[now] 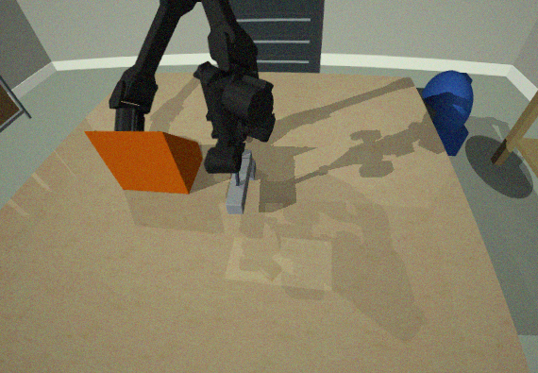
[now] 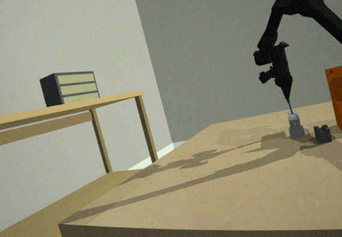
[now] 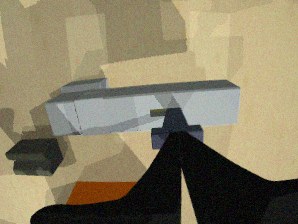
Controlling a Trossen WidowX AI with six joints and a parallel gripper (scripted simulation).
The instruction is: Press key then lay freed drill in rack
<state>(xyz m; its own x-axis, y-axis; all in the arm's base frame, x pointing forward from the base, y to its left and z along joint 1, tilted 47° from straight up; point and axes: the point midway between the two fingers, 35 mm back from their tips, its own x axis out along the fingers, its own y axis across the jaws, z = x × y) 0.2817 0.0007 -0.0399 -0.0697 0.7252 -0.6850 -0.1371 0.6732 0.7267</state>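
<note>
My gripper tip is now 3 cm above the dark blue key. From my gripper tip the other things lie so: drill: 8 cm below, 5 cm to the left, 1 cm behind; rack: 19 cm to the left, 11 cm below, 11 cm behind; long light grey block: 9 cm below, 3 cm to the left, 1 cm behind.
</note>
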